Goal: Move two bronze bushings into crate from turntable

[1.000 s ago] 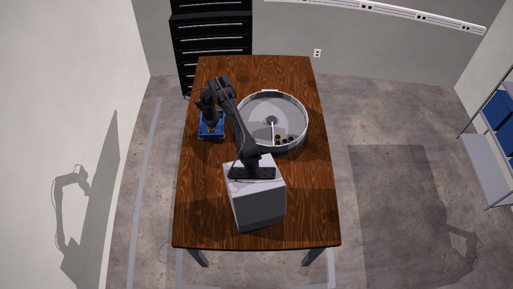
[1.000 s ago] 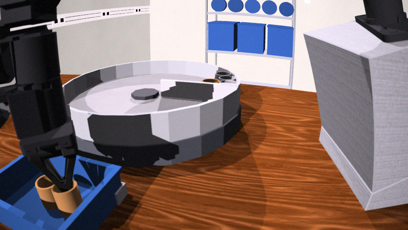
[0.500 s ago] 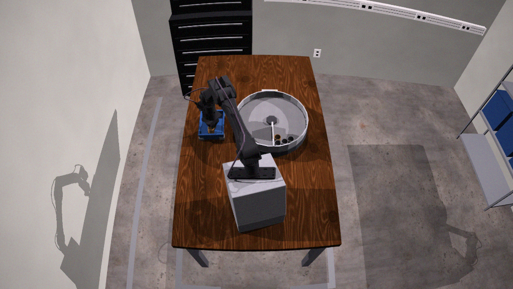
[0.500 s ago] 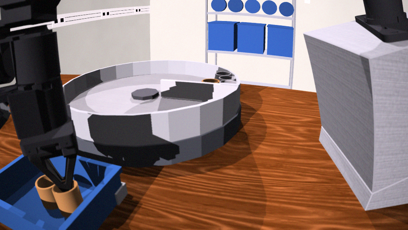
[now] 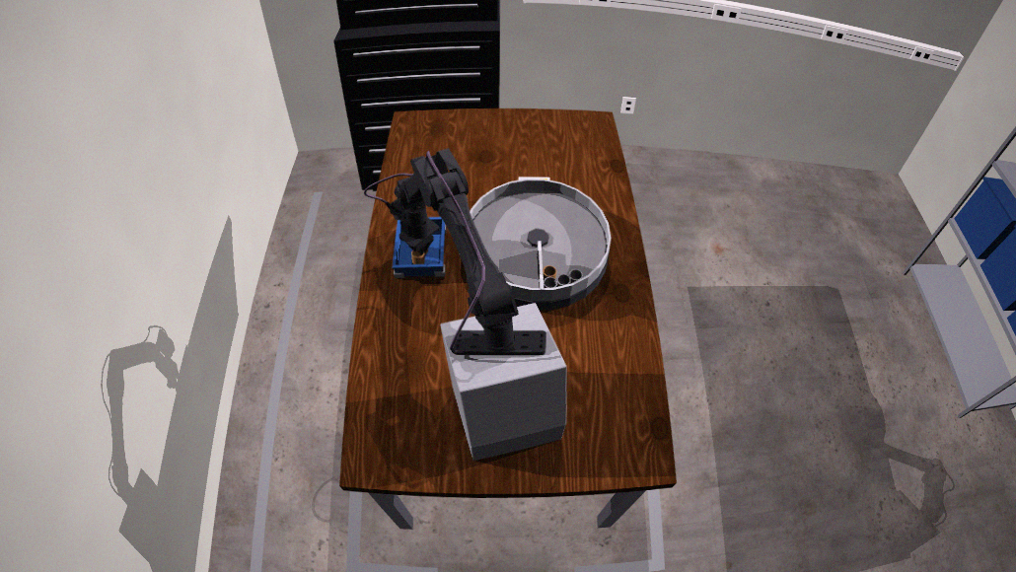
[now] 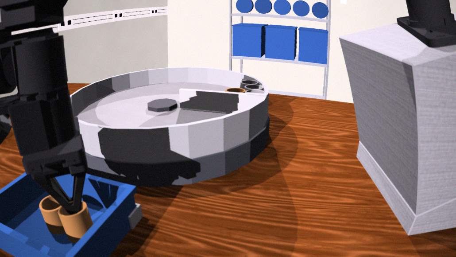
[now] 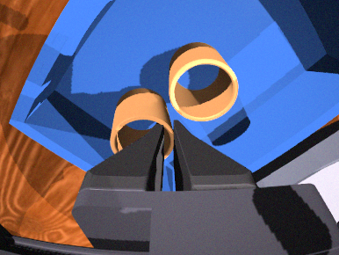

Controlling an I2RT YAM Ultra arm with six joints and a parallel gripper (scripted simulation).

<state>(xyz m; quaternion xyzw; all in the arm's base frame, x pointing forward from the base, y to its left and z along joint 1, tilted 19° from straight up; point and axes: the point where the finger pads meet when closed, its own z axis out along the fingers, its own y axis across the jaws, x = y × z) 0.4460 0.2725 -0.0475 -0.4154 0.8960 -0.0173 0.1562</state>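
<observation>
Now: the blue crate 3 cm ahead of my hand, 2 cm below it and 1 cm to the left of it. From my hand the other things lie so: grey turntable 33 cm to the right, 7 cm ahead, 1 cm above.
</observation>
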